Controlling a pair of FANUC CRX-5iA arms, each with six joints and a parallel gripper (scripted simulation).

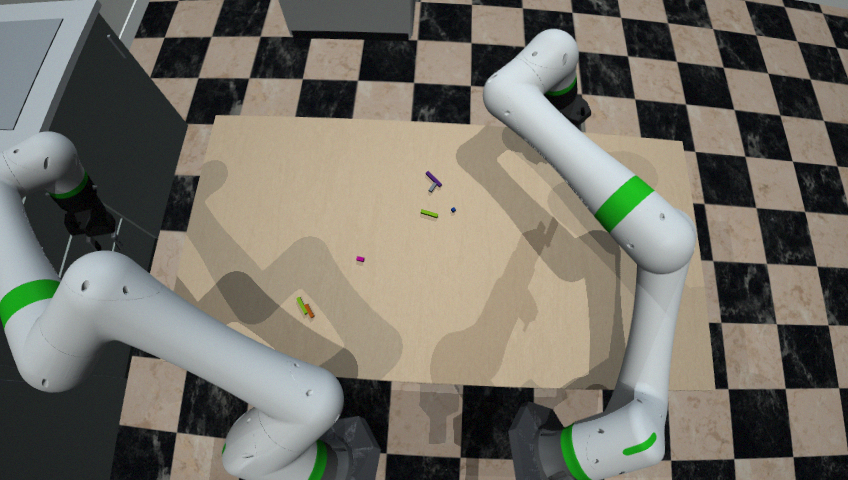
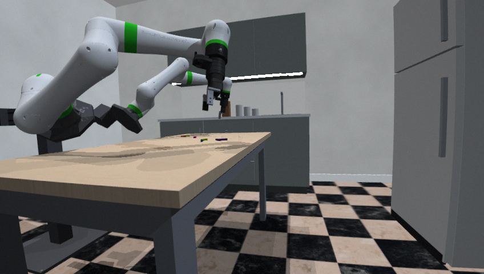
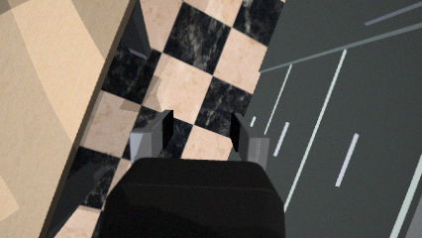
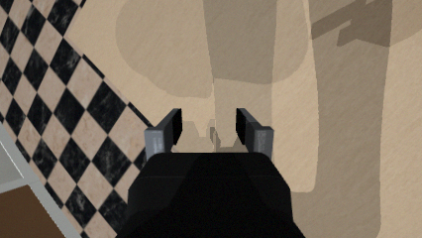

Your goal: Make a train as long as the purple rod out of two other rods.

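Now: right hand 410 mm past the orange rod, 740 mm to the right of it and 170 mm above it. Also, from my right hand: blue rod 130 mm behind, 320 mm to the left, 170 mm below; then purple rod 30 mm behind, 370 mm to the left, 170 mm below; then grey rod 60 mm behind, 380 mm to the left, 170 mm below.
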